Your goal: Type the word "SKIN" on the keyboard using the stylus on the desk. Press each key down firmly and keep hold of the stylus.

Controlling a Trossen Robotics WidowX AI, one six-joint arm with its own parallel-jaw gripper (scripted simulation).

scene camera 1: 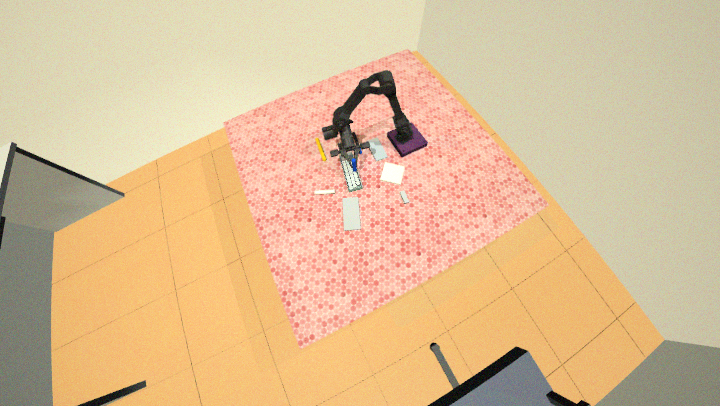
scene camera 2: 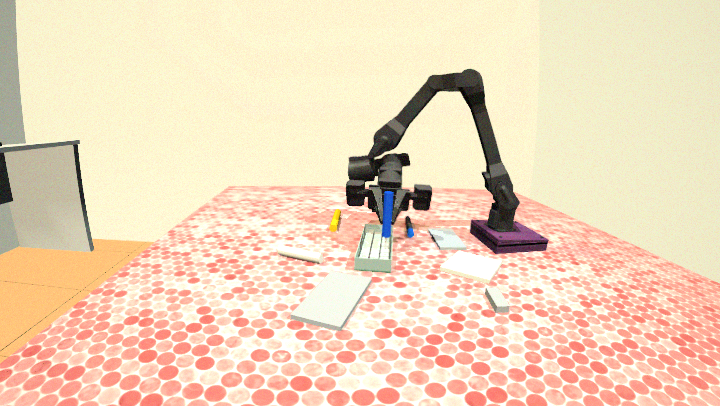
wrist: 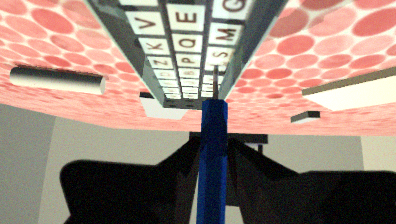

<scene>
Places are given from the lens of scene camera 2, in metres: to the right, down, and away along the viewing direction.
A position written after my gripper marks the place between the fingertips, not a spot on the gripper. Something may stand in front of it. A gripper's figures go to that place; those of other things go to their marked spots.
my gripper (scene camera 2: 387, 223): 0.05, 0.04, 0.65
grey slab (scene camera 2: 330, 304): -0.04, 0.15, 0.46
white pad (scene camera 2: 471, 266): 0.22, 0.12, 0.59
The marked spots on the grey slab and the white pad are 0.30 m apart.
</scene>
